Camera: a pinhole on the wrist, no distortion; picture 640 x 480 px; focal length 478.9 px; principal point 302.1 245.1 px. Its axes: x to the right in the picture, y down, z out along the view. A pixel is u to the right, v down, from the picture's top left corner.
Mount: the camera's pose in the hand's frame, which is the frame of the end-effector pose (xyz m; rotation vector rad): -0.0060 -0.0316 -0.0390 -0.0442 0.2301 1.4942
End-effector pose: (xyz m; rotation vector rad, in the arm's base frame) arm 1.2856 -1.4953 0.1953 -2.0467 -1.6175 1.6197
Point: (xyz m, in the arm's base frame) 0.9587 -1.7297 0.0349
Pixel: 228.2 326.8
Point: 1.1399 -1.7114 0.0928
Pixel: 353.8 419.7
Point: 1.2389 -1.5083 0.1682
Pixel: 336.6 209.3
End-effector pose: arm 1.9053 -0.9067 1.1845 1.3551 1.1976 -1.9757
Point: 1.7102 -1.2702 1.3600
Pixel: 206.1 417.8
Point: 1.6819 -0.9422 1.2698
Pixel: outside the picture
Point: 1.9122 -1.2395 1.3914
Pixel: outside the picture
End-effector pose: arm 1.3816 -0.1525 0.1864 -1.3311 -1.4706 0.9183
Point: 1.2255 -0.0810 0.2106
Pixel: 155.8 90.1
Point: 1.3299 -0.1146 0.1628
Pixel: 424.8 134.3
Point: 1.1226 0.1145 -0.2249
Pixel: 594.7 123.0
